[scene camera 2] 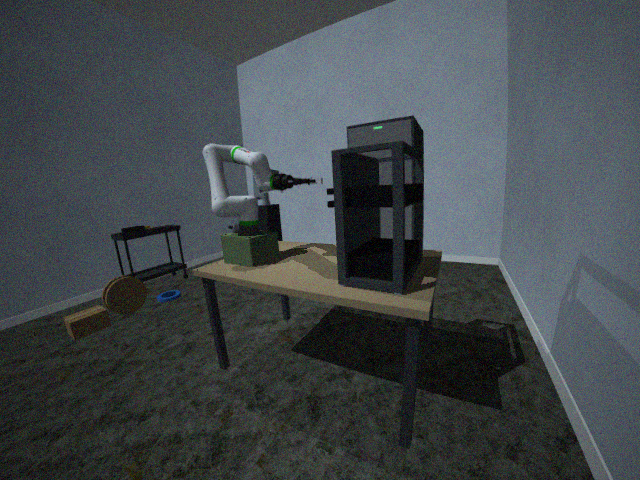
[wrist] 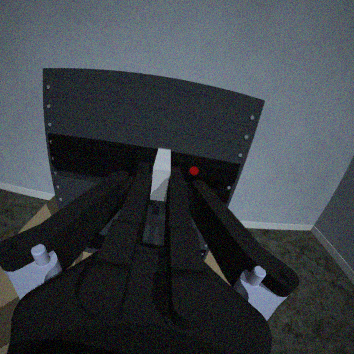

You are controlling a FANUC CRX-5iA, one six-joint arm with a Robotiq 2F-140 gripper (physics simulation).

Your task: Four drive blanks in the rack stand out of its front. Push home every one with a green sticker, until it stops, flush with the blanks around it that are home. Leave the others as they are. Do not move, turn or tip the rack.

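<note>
The dark rack (scene camera 2: 398, 222) (wrist: 145, 105) stands upright on the table. In the scene view, two levels of dark drive blanks stand out of its front, an upper one (scene camera 2: 330, 191) and a lower one (scene camera 2: 331, 204). In the wrist view, a red sticker (wrist: 194, 171) shows on the black band of blanks, right of the fingertips. No green sticker shows in the wrist view; the fingers hide part of the band. My gripper (scene camera 2: 321, 180) (wrist: 162, 159) is shut and empty. Its pale tips are in front of the rack, apart from it, slightly above the upper protruding blank in the scene view.
A grey box (scene camera 2: 379, 136) with a green light sits on top of the rack. The arm stands on a green base block (scene camera 2: 238, 249) on the wooden table (scene camera 2: 310, 281). A dark cart (scene camera 2: 175, 227), a round wooden piece (scene camera 2: 125, 295) and a blue ring (scene camera 2: 160, 298) are beyond the table.
</note>
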